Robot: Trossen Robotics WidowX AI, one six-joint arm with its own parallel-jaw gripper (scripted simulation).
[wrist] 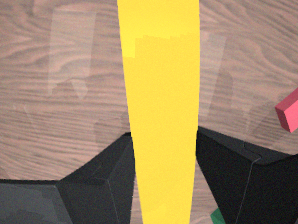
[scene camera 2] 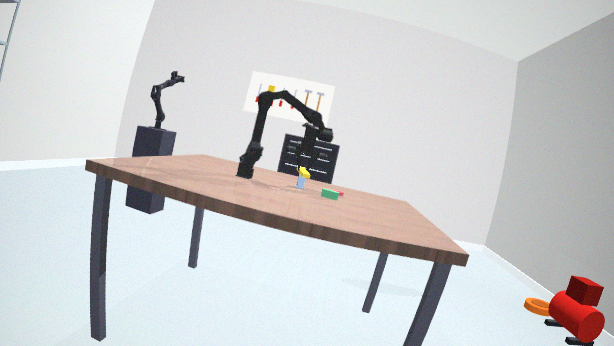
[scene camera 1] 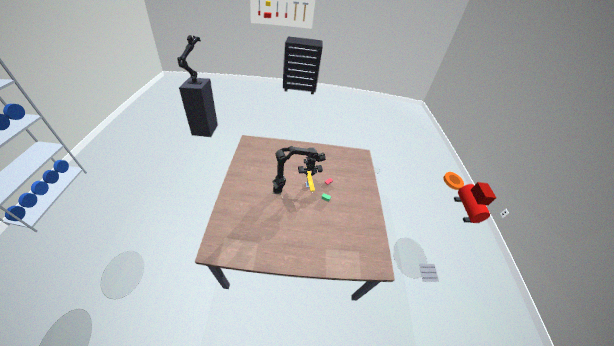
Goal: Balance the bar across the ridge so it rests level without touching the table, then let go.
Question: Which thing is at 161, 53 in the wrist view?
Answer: A yellow bar.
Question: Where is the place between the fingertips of the gripper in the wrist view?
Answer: At 162, 137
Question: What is the gripper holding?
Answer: A yellow bar.
